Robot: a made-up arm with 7 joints.
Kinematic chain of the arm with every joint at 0, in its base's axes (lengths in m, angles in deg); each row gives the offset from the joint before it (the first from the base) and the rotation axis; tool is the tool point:
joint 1: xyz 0 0 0.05 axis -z
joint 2: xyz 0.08 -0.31 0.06 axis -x
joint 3: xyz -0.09 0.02 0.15 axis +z
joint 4: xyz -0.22 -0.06 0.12 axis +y
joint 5: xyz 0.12 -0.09 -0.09 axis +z
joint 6: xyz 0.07 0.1 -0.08 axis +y
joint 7: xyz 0 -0.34 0.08 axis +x
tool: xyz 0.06 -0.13 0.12
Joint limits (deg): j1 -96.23..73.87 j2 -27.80..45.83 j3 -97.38..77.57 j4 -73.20..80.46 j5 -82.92..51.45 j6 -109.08..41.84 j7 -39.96..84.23
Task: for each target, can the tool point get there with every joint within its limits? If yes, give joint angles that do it. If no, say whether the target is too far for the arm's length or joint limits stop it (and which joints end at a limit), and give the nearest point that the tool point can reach.
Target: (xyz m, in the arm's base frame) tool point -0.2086 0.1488 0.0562
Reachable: yes | joints 41.92 25.13 -69.91 -51.55 -66.62 -72.78 -23.86
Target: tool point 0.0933 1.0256 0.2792
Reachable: no: joint limits stop it (at a limit: joint 1, joint 2, joint 4, joint 6) | nearest point -0.0324 0.6286 0.2256 | short by 0.420 m
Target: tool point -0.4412 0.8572 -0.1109
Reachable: no: joint limits stop it (at a limit: joint 1, joint 2, joint 4, joint 6) | nearest point -0.3503 0.5952 -0.0040 | short by 0.297 m
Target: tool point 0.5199 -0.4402 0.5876
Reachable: yes | joints -70.53 20.45 -1.66 62.73 -46.00 -0.02 -0.57
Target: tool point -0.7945 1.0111 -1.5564
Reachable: no: too far | nearest point -0.2972 0.3462 -0.3048 | short by 1.502 m
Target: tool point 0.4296 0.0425 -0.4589
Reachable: no: joint limits stop it (at a limit: joint 2, joint 4, joint 5, joint 6) | nearest point 0.4737 0.0469 -0.3212 | short by 0.145 m
